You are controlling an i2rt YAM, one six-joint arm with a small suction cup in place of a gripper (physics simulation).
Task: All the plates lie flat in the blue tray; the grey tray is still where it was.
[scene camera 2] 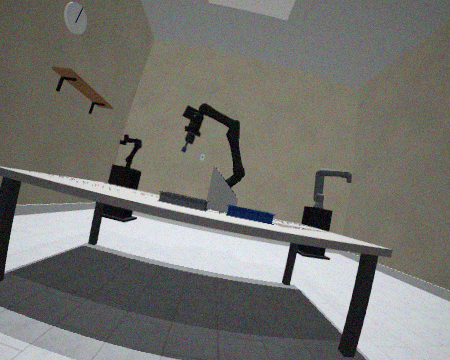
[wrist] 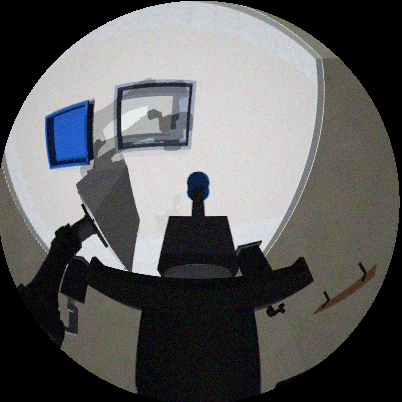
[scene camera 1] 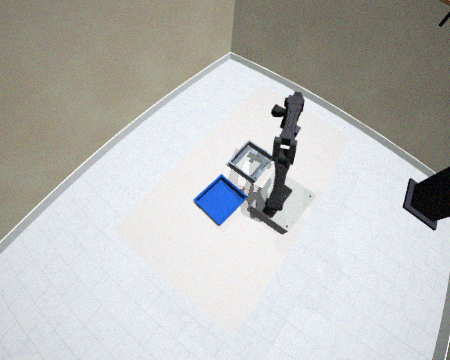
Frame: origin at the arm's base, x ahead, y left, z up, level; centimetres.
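Where they show: hand at its tool point: [scene camera 2: 183,151] [wrist: 197,181]; arm's base at its link origin: [scene camera 2: 226,185] [wrist: 92,222] [scene camera 1: 277,200].
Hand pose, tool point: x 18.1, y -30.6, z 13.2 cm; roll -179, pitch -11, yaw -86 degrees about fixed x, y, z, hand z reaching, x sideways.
Observation:
Each offset is from my tool point to the top centre of the thing.
The blue tray {dy +44.7, dx +9.7, dz -25.7 cm} [scene camera 1: 219,201] [scene camera 2: 250,214] [wrist: 72,135] stands on the table, and its floor shows bare in the wrist view. The grey tray {dy +9.3, dx +10.5, dz -25.7 cm} [scene camera 1: 242,173] [scene camera 2: 183,200] [wrist: 155,84] stands beside it, a gap apart. A white plate {dy +11.7, dx +10.6, dz -28.0 cm} [scene camera 1: 244,164] [wrist: 132,119] lies inside the grey tray, partly under shadows; whether it is a single plate or a stack, I cannot tell. My suction gripper [scene camera 2: 184,149] [wrist: 198,186] has a blue cup with nothing on it, so it is open. It hangs high above the table, well away from both trays; the arm hides it in scene camera 1.
A grey-white base plate [scene camera 1: 299,204] with an upright slanted panel [scene camera 2: 218,192] [wrist: 117,210] stands at my arm's foot, near both trays. Two other small arms on black pedestals [scene camera 2: 124,177] [scene camera 2: 316,220] stand behind the table. A brown shelf [scene camera 2: 82,87] is on the wall.

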